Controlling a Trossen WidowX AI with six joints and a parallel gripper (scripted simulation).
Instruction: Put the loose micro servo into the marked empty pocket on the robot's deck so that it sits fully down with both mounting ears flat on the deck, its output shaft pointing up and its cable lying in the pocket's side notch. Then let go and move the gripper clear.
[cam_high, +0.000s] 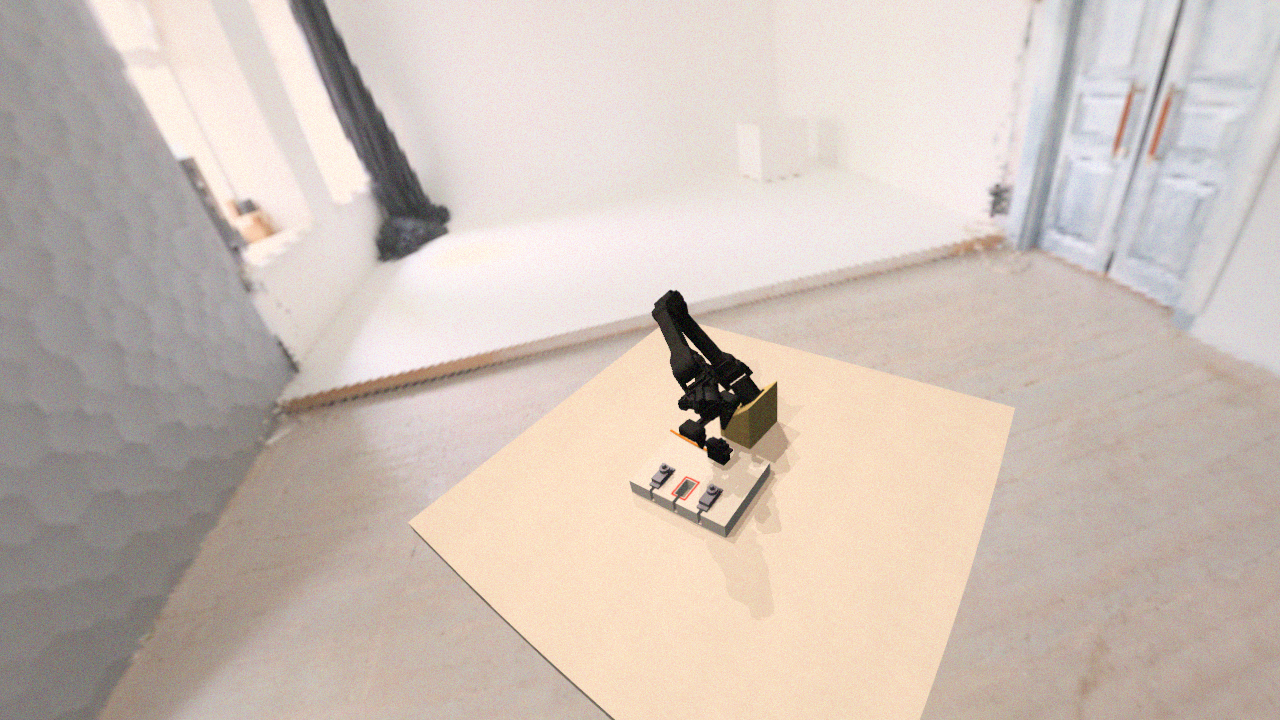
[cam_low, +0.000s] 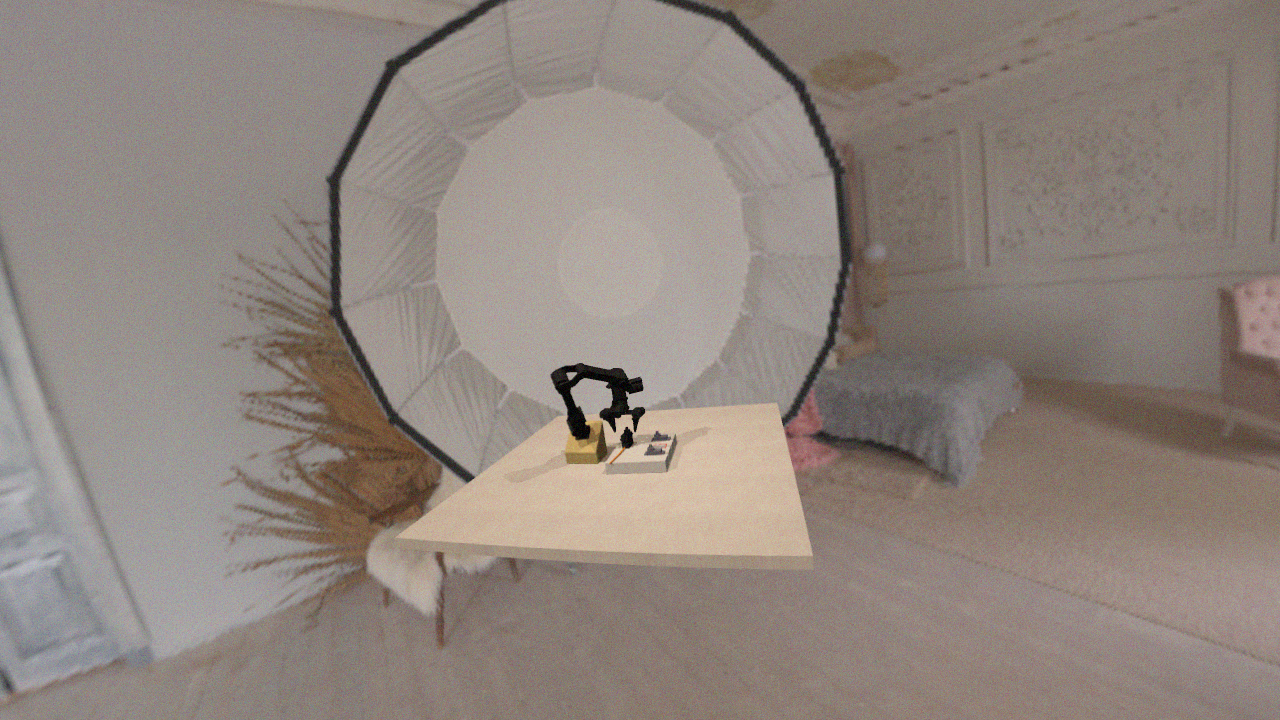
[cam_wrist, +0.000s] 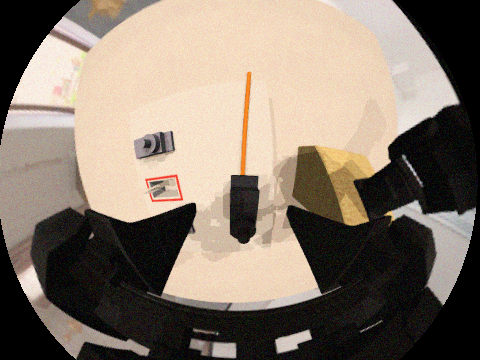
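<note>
The white deck is 30 mm ahead of my gripper tip, 10 mm to the right of it and 90 mm below it.
</note>
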